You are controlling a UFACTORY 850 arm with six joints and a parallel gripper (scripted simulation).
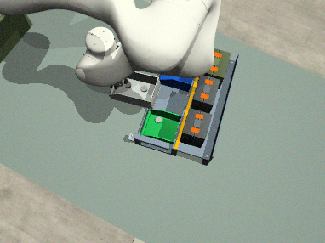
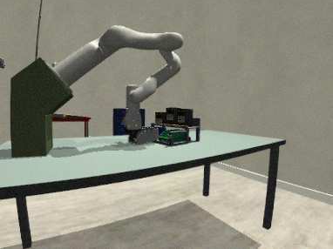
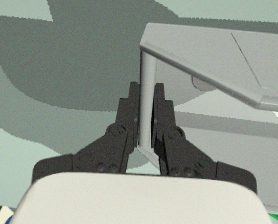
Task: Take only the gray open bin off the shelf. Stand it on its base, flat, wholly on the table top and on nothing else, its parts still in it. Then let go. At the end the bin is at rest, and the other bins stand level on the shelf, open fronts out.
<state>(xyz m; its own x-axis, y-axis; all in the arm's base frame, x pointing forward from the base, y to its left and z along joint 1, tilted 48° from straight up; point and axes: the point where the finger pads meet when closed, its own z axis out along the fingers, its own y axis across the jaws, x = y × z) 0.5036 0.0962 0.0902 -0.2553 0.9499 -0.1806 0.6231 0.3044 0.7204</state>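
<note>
Now: the gray open bin 70 mm ahead of my hand, 30 mm to the left of it and 10 mm above it. Also, from my hand: yellow rail 270 mm ahead, 110 mm to the left, 70 mm above; then blue bin 180 mm ahead, 200 mm to the left; then green bin 270 mm ahead, 10 mm to the right.
</note>
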